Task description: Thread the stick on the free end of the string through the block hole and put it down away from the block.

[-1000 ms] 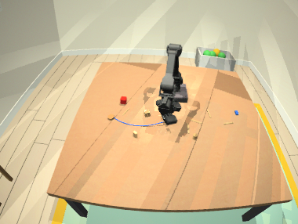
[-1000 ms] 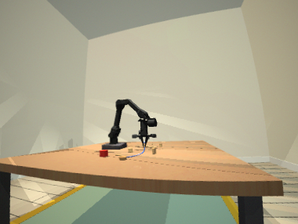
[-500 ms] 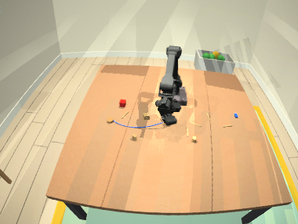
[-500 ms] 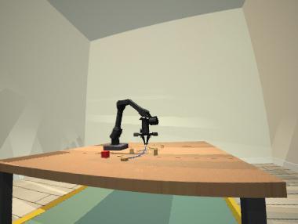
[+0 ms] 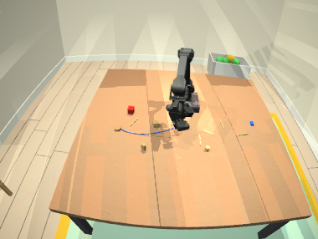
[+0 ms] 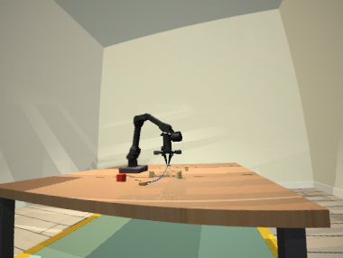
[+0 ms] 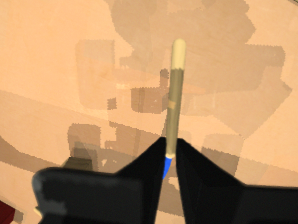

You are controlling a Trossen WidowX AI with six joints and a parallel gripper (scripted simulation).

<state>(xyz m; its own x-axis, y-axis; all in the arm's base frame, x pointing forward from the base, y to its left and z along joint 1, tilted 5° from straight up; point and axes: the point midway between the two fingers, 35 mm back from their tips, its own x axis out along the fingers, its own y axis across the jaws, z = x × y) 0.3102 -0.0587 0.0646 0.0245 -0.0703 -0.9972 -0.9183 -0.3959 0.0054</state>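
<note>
My gripper tip is 110 mm to the left of the wooden block, 70 mm past it and 40 mm above it. Round my gripper tip: round wooden button (330 mm to the right, 50 mm below, 10 mm behind); then thin wooden stick (10 mm to the left, 10 mm behind); then red cube (280 mm to the right, 170 mm behind, 40 mm below).
</note>
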